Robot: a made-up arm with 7 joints.
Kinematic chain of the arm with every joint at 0, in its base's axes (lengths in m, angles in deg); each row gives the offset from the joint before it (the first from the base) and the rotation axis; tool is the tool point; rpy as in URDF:
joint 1: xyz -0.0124 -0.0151 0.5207 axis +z
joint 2: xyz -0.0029 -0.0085 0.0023 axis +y
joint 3: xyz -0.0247 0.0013 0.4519 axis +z
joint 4: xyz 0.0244 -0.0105 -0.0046 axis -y
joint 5: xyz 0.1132 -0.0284 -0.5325 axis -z
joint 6: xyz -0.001 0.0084 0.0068 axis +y
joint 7: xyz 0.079 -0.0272 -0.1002 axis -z
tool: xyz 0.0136 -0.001 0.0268 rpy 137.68 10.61 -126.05
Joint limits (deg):
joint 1: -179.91..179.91
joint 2: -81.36..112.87
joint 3: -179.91..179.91
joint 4: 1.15..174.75
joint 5: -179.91..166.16
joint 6: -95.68..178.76
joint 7: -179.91..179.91
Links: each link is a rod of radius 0.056 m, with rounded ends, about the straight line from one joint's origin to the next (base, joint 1, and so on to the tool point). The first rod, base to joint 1, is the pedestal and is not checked.
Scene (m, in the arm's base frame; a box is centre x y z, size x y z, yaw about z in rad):
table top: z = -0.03
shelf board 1: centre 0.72 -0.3 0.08 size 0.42 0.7 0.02 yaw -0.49
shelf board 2: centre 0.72 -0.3 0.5 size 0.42 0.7 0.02 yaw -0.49
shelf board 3: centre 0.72 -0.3 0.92 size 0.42 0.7 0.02 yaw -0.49
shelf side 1: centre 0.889 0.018 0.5 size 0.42 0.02 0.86 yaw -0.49
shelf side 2: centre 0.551 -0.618 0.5 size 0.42 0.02 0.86 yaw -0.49
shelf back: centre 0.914 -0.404 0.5 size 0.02 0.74 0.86 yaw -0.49
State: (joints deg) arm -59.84 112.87 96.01 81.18 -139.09 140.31 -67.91
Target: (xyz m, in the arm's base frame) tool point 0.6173 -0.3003 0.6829
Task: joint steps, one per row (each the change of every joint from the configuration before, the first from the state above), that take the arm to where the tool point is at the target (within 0.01 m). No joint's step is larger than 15 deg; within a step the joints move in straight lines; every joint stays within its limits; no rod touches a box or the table.
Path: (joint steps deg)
1: -5.49 -1.35 -6.02 -13.94 3.17 3.79 -0.61
2: -5.49 -1.35 -6.01 -13.94 3.17 3.79 -0.61
3: -5.49 -1.35 -6.02 -13.95 3.18 3.79 -0.61
4: -4.74 -0.81 12.66 -4.52 -2.05 1.13 -0.24
5: -4.73 -0.81 12.66 -4.53 -2.05 1.14 -0.25
6: -4.74 -0.81 12.66 -4.52 -2.05 1.13 -0.25
7: -4.74 -0.82 12.67 -4.53 -2.04 1.14 -0.24
8: 6.37 -2.19 -2.75 14.07 -0.96 -3.84 0.65
9: 6.36 -2.19 -2.74 14.06 -0.96 -3.85 0.64
10: 6.36 -2.19 -2.74 14.07 -0.96 -3.84 0.65

